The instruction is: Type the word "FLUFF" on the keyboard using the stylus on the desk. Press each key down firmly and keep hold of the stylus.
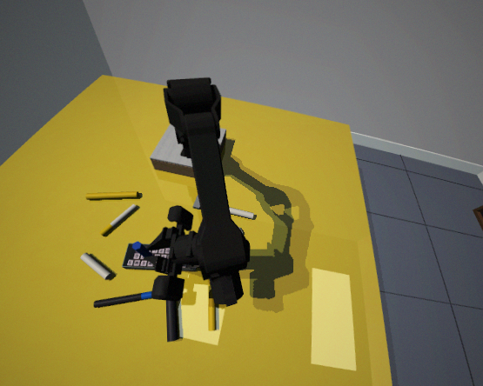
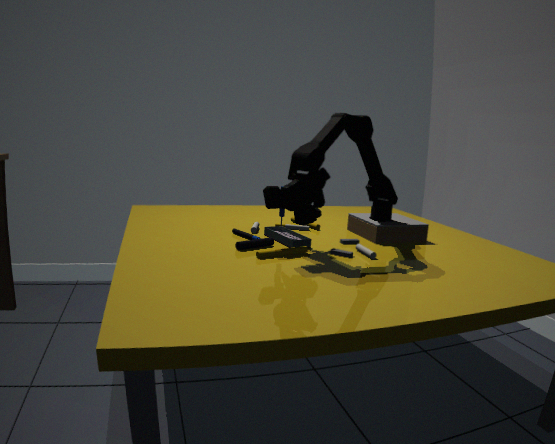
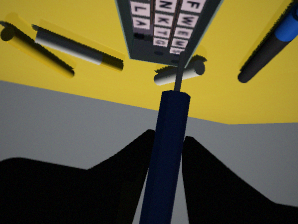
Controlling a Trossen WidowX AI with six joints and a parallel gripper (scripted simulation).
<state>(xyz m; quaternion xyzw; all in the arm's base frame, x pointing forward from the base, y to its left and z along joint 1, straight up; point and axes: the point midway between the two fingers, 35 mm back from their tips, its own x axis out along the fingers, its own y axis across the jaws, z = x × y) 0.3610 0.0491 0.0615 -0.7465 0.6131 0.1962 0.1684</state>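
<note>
The black cylinder is 10 cm ahead of my gripper tip, 8 cm to the left of it and 9 cm below it. Also, from my gripper tip: thin grey tip (5 cm below); dark blue stylus (2 cm below); yellow stick (4 cm ahead, 16 cm to the left, 10 cm below).
</note>
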